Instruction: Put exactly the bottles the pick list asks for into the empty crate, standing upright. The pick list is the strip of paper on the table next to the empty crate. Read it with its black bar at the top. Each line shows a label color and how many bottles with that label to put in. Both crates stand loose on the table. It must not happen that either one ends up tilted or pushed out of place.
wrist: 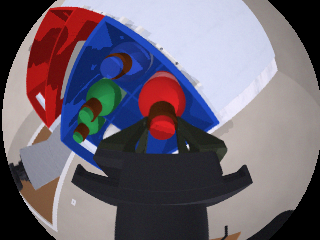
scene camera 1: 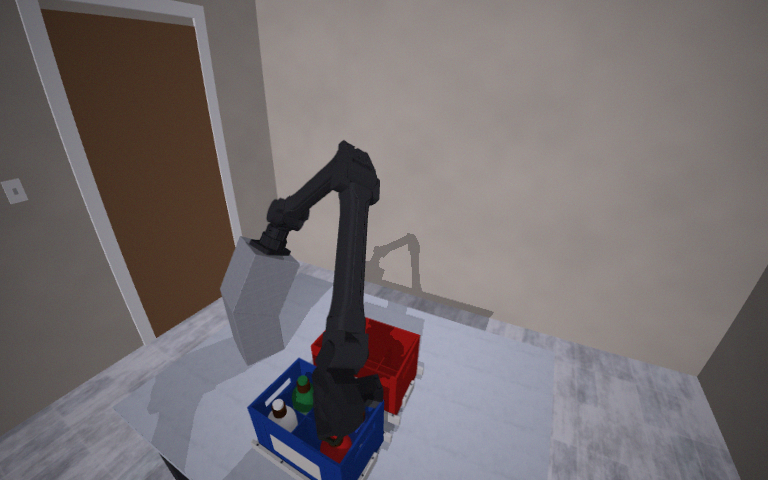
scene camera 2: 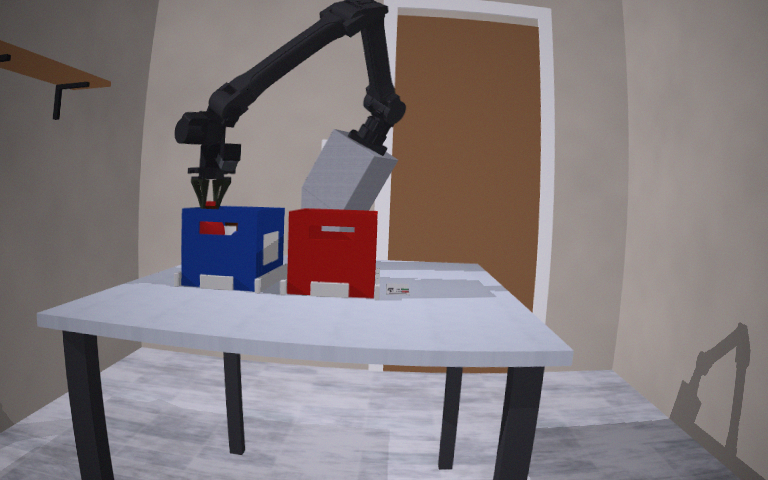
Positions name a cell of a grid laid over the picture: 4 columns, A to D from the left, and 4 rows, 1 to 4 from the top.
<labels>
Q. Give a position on a red crate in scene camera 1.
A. C3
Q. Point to a blue crate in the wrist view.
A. B2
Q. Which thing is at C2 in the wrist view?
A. A red-label bottle.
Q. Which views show the red crate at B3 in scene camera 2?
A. The wrist view, scene camera 1 and scene camera 2: all of them.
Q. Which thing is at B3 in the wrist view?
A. The gripper.
</labels>
